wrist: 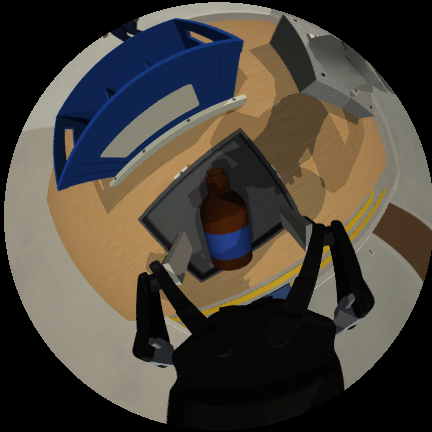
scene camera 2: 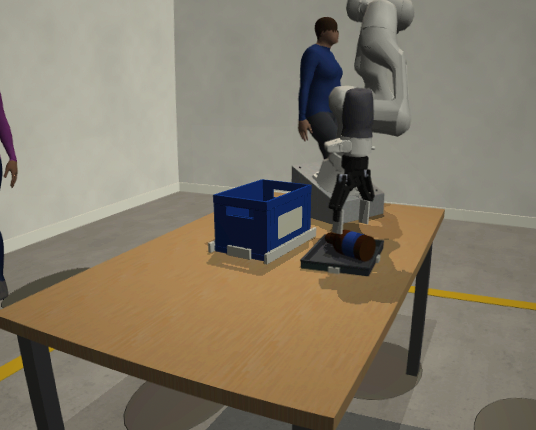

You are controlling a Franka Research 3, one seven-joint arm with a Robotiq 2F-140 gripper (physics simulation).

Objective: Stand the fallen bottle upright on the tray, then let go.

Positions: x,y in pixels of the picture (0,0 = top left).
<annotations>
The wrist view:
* gripper: 233,227
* brown bottle: 223,212
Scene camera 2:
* gripper: 350,227
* brown bottle: 359,246
</annotations>
